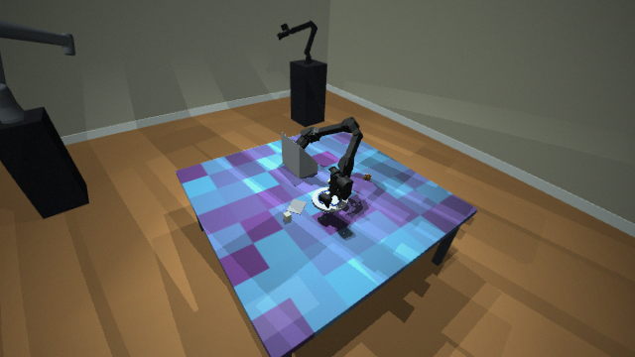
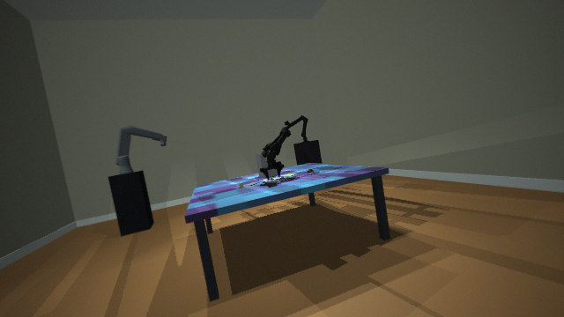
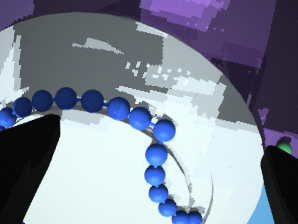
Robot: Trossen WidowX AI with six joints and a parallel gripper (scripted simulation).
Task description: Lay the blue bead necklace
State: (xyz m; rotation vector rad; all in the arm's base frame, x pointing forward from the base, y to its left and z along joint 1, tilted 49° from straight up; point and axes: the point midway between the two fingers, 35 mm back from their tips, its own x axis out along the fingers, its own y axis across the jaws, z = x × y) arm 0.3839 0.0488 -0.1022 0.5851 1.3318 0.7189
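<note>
Right now my gripper tip is 60 mm past the round white bead board, 30 mm to the right of it and 10 mm above it. The rest, counted from my gripper tip: cream cube 70 mm behind, 250 mm to the right; yellow patch 160 mm behind, 190 mm to the left, 20 mm below; flat grey square 120 mm behind, 150 mm to the right, 20 mm below.
</note>
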